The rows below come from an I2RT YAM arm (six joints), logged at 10 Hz.
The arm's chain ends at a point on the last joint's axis. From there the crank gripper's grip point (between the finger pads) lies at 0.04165 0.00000 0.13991 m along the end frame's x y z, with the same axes.
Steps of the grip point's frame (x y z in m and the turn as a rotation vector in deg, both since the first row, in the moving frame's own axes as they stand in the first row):
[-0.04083, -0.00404, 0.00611, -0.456, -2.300, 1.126]
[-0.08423, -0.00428, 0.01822, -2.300, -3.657, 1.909]
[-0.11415, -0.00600, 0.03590, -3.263, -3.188, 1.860]
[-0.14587, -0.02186, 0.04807, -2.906, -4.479, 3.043]
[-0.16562, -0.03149, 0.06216, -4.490, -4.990, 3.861]
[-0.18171, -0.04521, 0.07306, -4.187, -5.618, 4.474]
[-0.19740, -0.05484, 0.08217, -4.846, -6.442, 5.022]
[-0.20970, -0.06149, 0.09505, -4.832, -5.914, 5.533]
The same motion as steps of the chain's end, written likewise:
[-0.03516, -0.00592, 0.00456, -0.456, -2.300, 1.126]
[-0.07511, -0.01118, 0.01599, -2.300, -3.657, 1.909]
[-0.10616, -0.01525, 0.03407, -3.263, -3.188, 1.860]
[-0.13458, -0.03094, 0.04548, -2.906, -4.479, 3.043]
[-0.15285, -0.04495, 0.05961, -4.490, -4.990, 3.861]
[-0.16731, -0.05825, 0.07015, -4.187, -5.618, 4.474]
[-0.18080, -0.06976, 0.07904, -4.846, -6.442, 5.022]
[-0.19434, -0.07673, 0.09218, -4.832, -5.914, 5.533]

